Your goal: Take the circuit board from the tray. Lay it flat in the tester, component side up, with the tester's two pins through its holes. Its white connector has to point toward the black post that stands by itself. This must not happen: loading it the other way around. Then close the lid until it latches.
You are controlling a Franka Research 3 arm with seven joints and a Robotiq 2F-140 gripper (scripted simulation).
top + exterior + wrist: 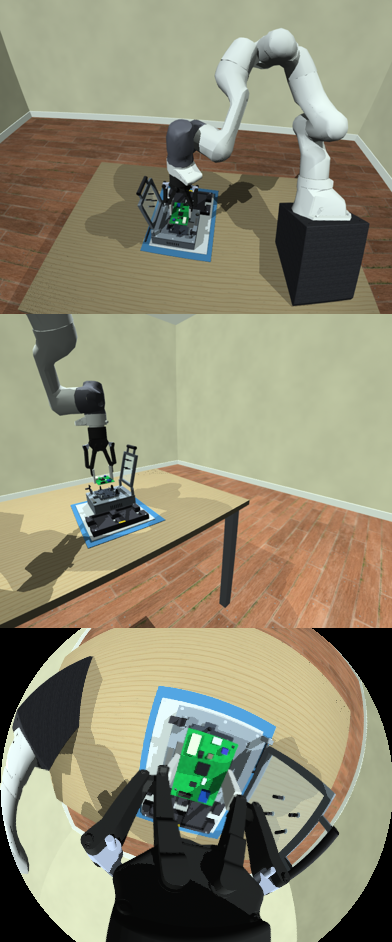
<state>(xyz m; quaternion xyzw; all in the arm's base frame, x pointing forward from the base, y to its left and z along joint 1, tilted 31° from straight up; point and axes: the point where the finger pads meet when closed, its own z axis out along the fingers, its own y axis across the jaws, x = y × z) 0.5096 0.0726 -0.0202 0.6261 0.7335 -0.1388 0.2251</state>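
The green circuit board is 20 mm below my hand. From my hand the other things lie so: lid 130 mm ahead, 30 mm above, 10 mm to the left.
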